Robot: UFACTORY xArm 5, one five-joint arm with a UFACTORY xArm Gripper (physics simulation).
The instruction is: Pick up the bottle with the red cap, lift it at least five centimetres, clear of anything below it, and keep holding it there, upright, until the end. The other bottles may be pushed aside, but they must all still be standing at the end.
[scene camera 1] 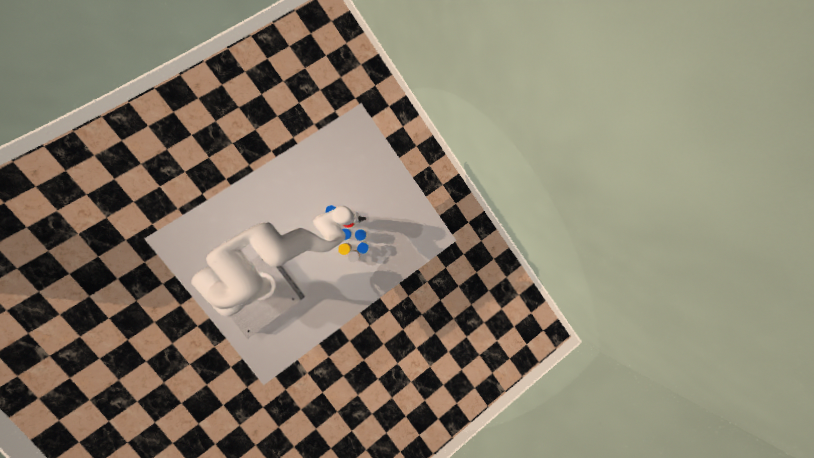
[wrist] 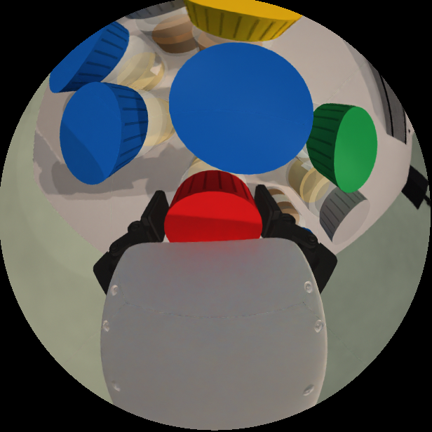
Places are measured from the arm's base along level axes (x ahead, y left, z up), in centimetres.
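Pixels of known places: arm's base, origin of its link: [scene camera 1: 262, 285].
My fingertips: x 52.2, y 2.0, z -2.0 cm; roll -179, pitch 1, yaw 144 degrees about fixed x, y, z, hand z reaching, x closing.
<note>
Ahead of a thing's pixels: the offset from my fingertips to its top centre.
The bottle with the red cap {dx -1.1, dy -0.9, dz +5.7 cm} [scene camera 1: 348, 225] [wrist: 213, 220] stands among other bottles. Its cap shows between the fingers in the wrist view, and the lower edge of the cap is hidden by the gripper housing. My gripper [wrist: 210, 199] is open, with one black finger on each side of the red cap. In scene camera 1 the arm covers most of the gripper. A blue-capped bottle {dx -5.9, dy -5.0, dz +5.7 cm} [scene camera 1: 347, 234] [wrist: 241, 107] stands close beside the red one, and its cap looms large in the wrist view.
Two blue-capped bottles {dx -0.1, dy -9.6, dz +5.7 cm} [scene camera 1: 360, 234] [wrist: 92, 132] {dx -3.0, dy -15.6, dz +5.7 cm} [scene camera 1: 362, 247] [wrist: 95, 57] stand at the left in the wrist view. A yellow-capped bottle {dx -10.6, dy -10.7, dz +5.7 cm} [scene camera 1: 344, 248] [wrist: 240, 22] is at the top. Green-capped [wrist: 355, 150] and grey-capped [wrist: 350, 215] bottles stand at the right. Another blue cap {dx -4.5, dy +8.1, dz +5.7 cm} [scene camera 1: 330, 209] shows beside the arm.
</note>
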